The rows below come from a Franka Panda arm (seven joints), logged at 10 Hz.
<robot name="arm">
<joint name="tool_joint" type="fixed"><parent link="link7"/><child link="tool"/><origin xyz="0 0 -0.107" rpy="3.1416 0 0"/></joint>
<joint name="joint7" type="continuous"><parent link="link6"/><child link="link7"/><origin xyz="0.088 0 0" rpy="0 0 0"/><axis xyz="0 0 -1"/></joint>
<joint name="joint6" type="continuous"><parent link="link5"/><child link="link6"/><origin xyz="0 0 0" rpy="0 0 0"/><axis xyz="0 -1 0"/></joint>
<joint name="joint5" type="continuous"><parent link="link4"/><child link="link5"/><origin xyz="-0.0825 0 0.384" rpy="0 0 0"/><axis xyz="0 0 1"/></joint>
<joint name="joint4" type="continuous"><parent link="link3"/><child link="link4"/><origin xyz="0.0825 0 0" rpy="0 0 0"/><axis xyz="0 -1 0"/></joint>
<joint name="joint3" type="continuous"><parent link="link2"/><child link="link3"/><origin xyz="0 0 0.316" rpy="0 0 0"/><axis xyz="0 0 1"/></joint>
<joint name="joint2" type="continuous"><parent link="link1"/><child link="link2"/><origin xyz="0 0 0" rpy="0 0 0"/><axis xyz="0 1 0"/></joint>
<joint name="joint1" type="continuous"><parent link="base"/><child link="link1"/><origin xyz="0 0 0.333" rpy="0 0 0"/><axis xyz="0 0 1"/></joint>
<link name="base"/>
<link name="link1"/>
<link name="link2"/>
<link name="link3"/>
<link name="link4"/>
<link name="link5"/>
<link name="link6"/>
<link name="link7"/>
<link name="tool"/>
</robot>
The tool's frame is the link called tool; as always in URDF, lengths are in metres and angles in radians. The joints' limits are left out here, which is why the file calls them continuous.
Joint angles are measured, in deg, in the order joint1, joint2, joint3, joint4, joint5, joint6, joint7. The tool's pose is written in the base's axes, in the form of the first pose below.
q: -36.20 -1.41 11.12 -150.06 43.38 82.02 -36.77
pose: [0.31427 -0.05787 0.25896 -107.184 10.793 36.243]
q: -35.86 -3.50 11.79 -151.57 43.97 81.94 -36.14
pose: [0.30884 -0.04908 0.26354 -107.679 10.744 36.655]
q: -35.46 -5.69 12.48 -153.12 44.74 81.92 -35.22
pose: [0.30338 -0.04003 0.26798 -108.220 11.026 37.098]
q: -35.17 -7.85 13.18 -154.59 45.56 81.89 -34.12
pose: [0.29808 -0.03189 0.27215 -108.755 11.605 37.516]
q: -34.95 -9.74 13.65 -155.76 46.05 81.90 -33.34
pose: [0.29353 -0.02639 0.27575 -109.423 11.970 37.680]
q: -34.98 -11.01 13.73 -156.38 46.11 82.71 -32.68
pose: [0.29195 -0.02671 0.27770 -110.687 12.818 37.098]
